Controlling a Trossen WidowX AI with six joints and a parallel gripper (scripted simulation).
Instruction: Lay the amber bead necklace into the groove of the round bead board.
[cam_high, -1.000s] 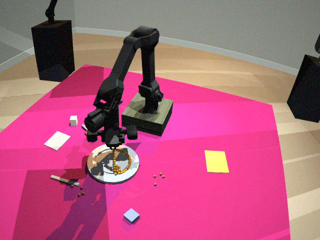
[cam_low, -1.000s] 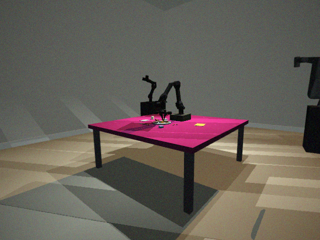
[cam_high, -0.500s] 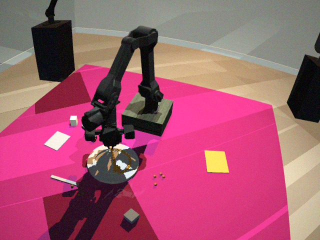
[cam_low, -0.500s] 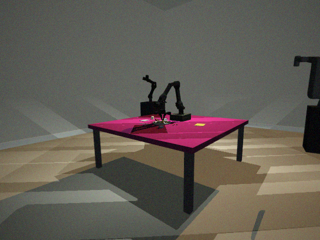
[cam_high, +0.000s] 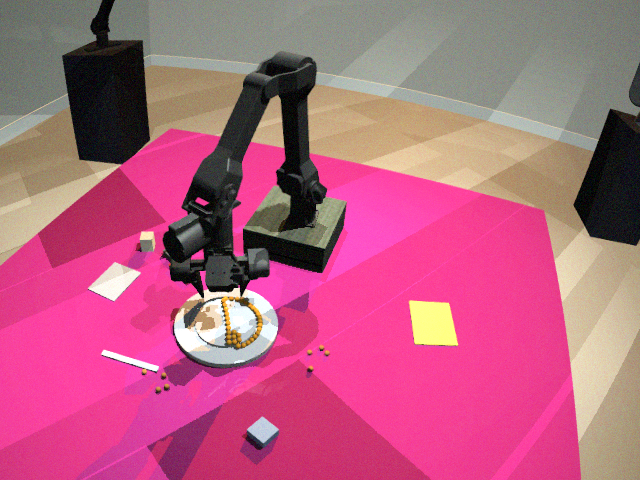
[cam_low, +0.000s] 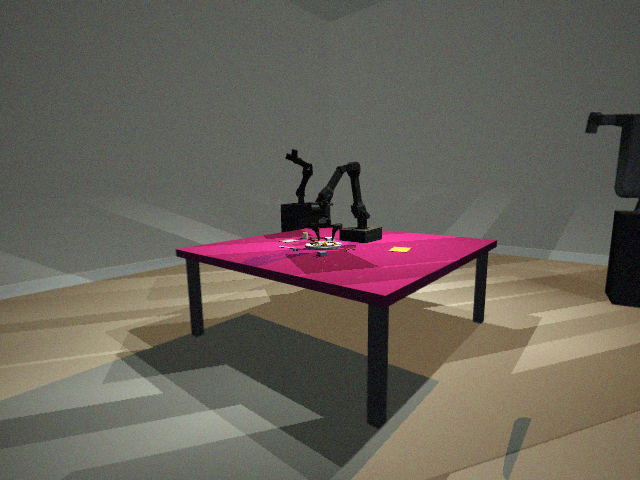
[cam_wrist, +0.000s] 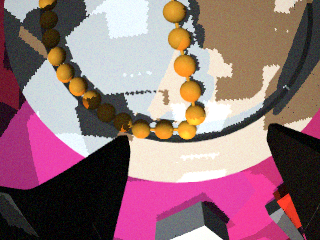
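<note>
Now: the round bead board 60 mm ahead of my gripper tip, 30 mm to the left of it and 10 mm below it. Round my gripper tip: white block 90 mm behind, 30 mm to the right, 10 mm below; red-handled tool 120 mm to the right, 70 mm behind, 10 mm below; white strip 200 mm ahead, 120 mm to the right, 20 mm below.
</note>
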